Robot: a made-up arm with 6 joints. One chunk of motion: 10 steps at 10 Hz.
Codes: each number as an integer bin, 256 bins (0 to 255) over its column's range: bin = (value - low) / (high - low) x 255, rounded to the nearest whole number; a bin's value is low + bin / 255 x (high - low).
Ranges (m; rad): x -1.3..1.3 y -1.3..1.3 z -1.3..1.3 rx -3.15..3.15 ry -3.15..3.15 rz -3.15..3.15
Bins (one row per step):
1: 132 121 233 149 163 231
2: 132 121 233 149 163 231
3: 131 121 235 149 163 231
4: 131 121 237 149 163 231
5: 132 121 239 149 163 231
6: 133 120 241 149 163 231
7: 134 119 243 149 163 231
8: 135 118 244 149 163 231
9: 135 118 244 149 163 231
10: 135 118 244 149 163 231
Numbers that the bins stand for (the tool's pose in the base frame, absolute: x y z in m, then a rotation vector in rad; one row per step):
1: 0.0459 -0.0663 1.0757 0.5312 0.8771 2.5571
2: 0.0459 -0.0663 1.0757 0.5312 0.8771 2.5571
3: 0.0357 -0.0663 1.0961 0.5312 0.8771 2.5571
4: 0.0357 -0.0663 1.1165 0.5312 0.8771 2.5571
5: 0.0459 -0.0663 1.1369 0.5312 0.8771 2.5571
6: 0.0561 -0.0765 1.1573 0.5312 0.8771 2.5571
7: 0.0663 -0.0867 1.1776 0.5312 0.8771 2.5571
8: 0.0765 -0.0969 1.1878 0.5312 0.8771 2.5571
9: 0.0765 -0.0969 1.1878 0.5312 0.8771 2.5571
10: 0.0765 -0.0969 1.1878 0.5312 0.8771 2.5571

